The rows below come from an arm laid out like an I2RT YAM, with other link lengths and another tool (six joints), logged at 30 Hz.
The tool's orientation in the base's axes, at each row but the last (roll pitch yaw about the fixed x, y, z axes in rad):
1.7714, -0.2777, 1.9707
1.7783, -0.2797, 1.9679
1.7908, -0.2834, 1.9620
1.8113, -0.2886, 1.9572
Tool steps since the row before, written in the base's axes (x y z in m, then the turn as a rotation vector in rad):
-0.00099, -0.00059, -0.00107, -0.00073, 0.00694, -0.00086
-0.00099, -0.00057, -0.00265, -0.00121, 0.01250, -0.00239
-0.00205, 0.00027, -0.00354, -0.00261, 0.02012, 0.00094
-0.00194, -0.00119, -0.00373, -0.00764, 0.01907, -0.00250
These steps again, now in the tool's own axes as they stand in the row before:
-0.00045, -0.00119, -0.00092, 0.00619, -0.00220, 0.00252
-0.00087, -0.00269, -0.00059, 0.01087, -0.00472, 0.00479
0.00000, -0.00399, -0.00094, 0.01908, -0.00332, 0.00613
-0.00142, -0.00391, -0.00135, 0.01898, -0.00798, 0.00207

